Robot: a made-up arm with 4 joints.
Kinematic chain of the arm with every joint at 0, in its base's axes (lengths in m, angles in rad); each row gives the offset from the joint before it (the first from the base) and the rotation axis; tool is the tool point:
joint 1: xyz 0 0 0.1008 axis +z
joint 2: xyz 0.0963 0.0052 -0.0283 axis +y
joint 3: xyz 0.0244 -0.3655 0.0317 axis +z
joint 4: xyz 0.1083 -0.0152 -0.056 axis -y
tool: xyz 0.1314 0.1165 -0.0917
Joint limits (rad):
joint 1: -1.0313..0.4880
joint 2: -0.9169..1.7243
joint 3: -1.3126..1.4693
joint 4: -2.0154..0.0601
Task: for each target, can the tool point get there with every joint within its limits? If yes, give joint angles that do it. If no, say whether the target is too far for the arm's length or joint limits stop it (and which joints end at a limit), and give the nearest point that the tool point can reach.
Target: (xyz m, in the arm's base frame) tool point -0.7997 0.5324 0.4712
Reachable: no: too far | nearest point -0.2786 -0.0704 0.1465 | short by 0.860 m
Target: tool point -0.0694 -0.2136 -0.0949
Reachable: yes | joints -0.2814 0.9134 0.4656 -1.0074
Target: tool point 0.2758 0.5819 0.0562
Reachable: no: joint limits stop it (at a limit: joint 1, joint 4) | nearest point 0.2806 0.0209 0.0662 | short by 0.561 m
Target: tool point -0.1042 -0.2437 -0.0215
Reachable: yes | joints -0.3567 1.2887 -0.4703 -1.8062
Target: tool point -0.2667 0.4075 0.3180
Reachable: no: joint limits stop it (at a limit: joint 1, joint 3) | nearest point -0.1995 -0.0330 0.1443 | short by 0.478 m
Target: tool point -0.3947 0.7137 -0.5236
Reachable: no: too far | nearest point -0.2584 -0.0532 -0.1280 | short by 0.874 m
